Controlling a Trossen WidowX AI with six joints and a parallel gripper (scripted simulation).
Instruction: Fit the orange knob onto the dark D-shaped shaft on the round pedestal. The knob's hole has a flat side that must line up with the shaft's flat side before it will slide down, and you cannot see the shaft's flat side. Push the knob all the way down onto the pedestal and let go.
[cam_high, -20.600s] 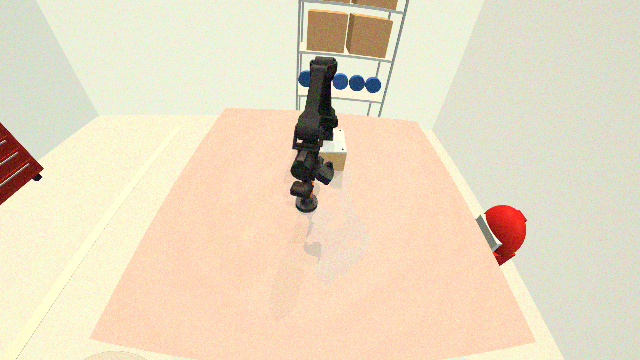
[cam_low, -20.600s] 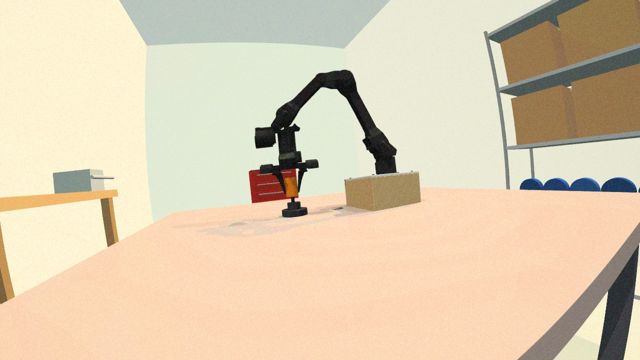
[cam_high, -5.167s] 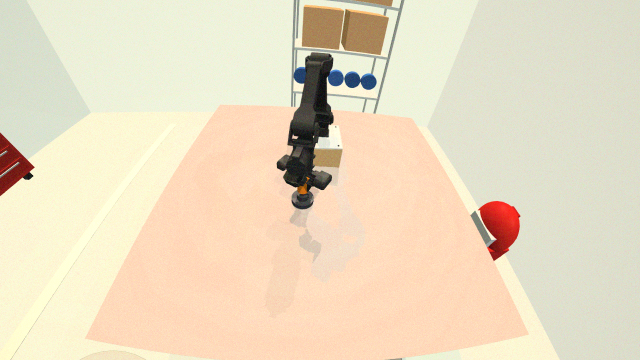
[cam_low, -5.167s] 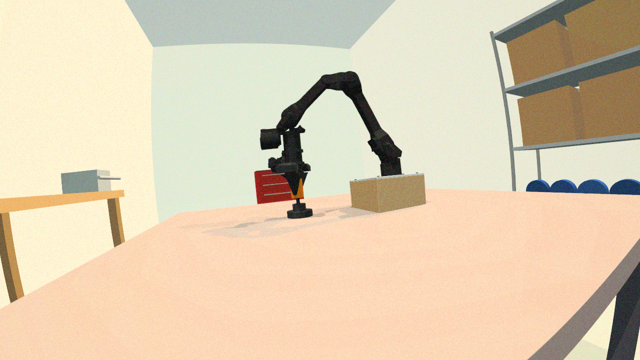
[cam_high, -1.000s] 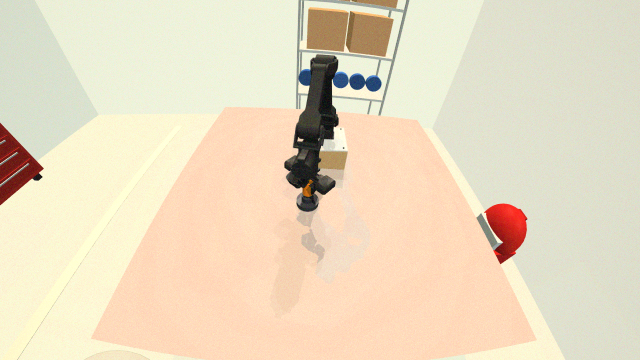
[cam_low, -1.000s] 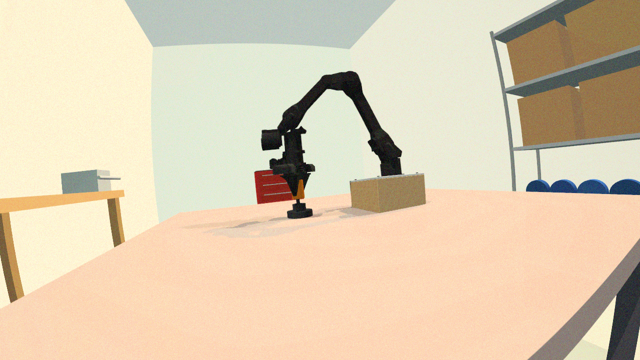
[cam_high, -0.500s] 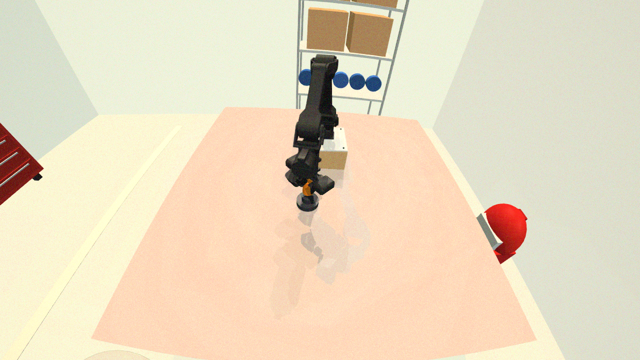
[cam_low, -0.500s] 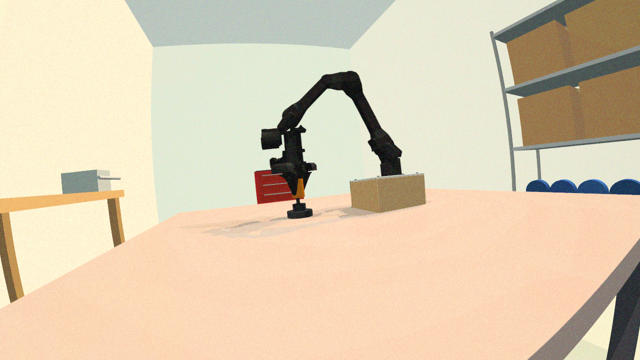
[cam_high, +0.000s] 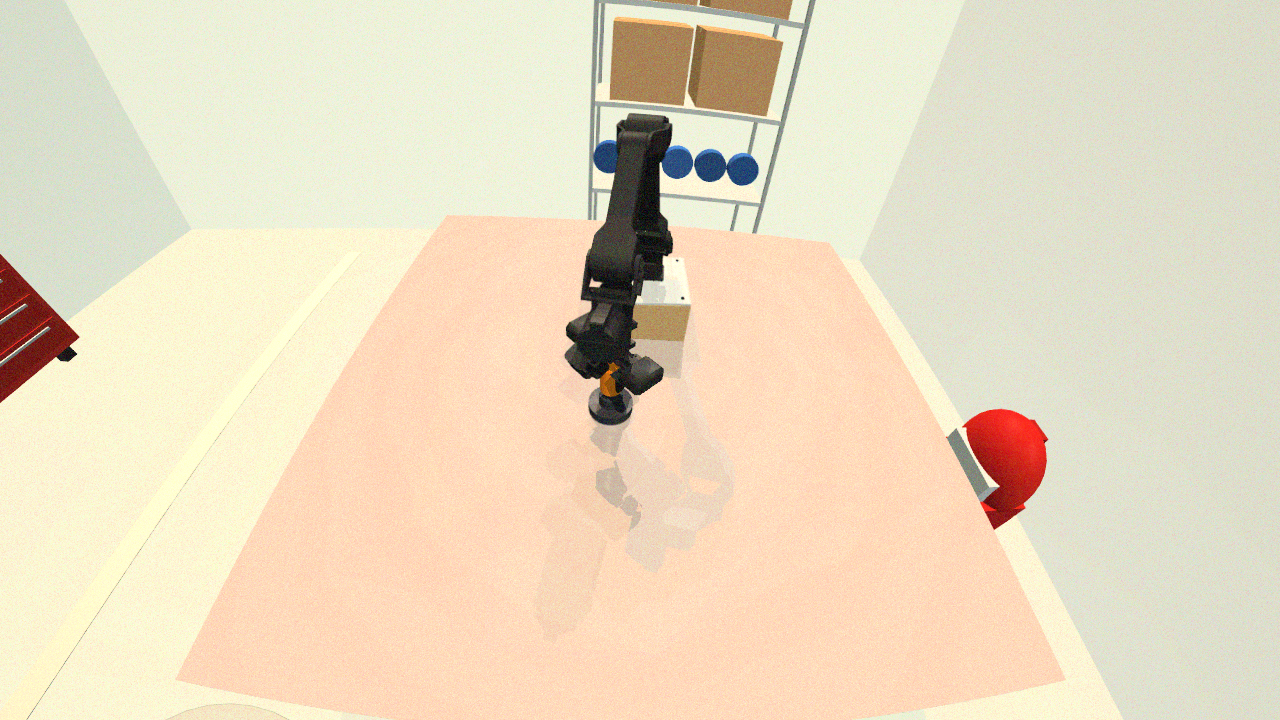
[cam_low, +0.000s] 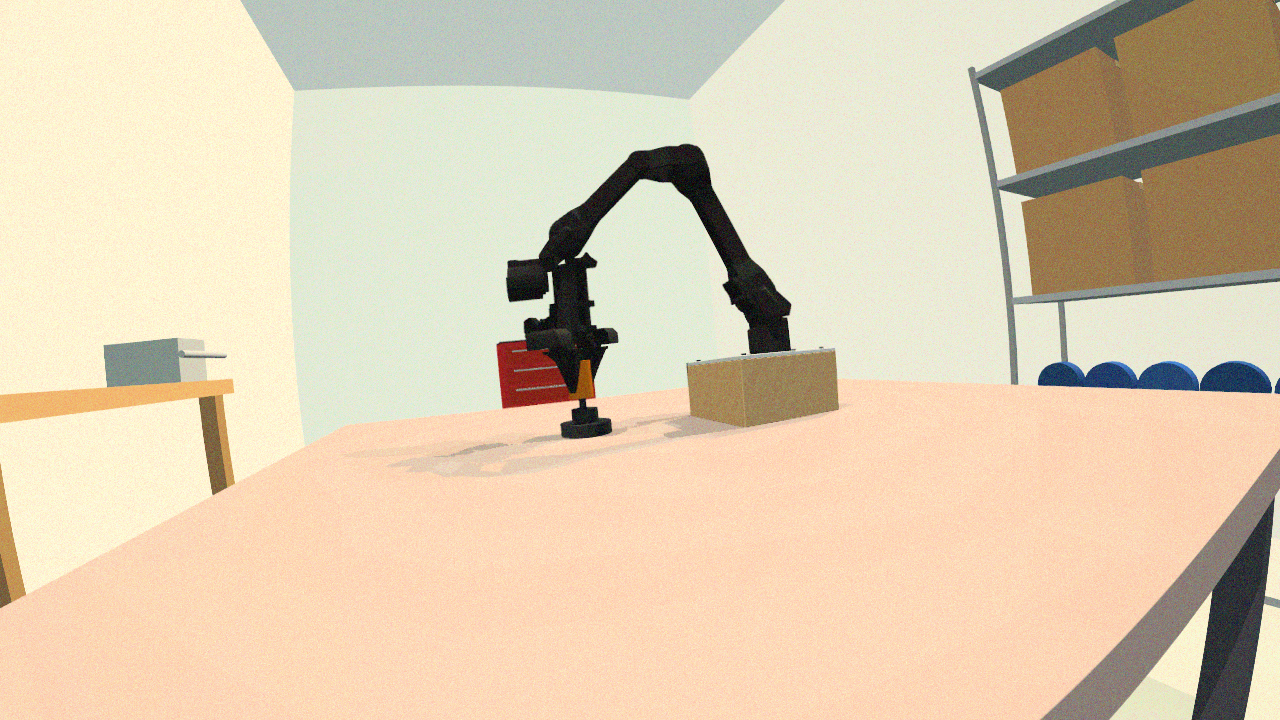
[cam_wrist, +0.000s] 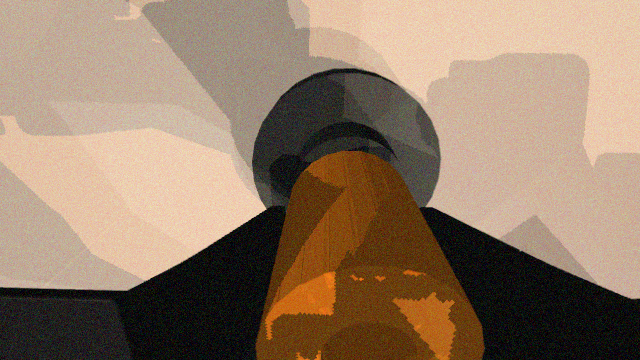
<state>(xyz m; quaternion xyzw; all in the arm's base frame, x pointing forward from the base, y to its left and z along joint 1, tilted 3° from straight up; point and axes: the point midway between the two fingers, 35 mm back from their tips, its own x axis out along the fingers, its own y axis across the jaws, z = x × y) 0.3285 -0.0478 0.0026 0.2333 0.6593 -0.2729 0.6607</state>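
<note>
Now: the orange knob 20 mm above my gripper tip. Also, from my gripper tip: dark round pedestal (40 mm below).
</note>
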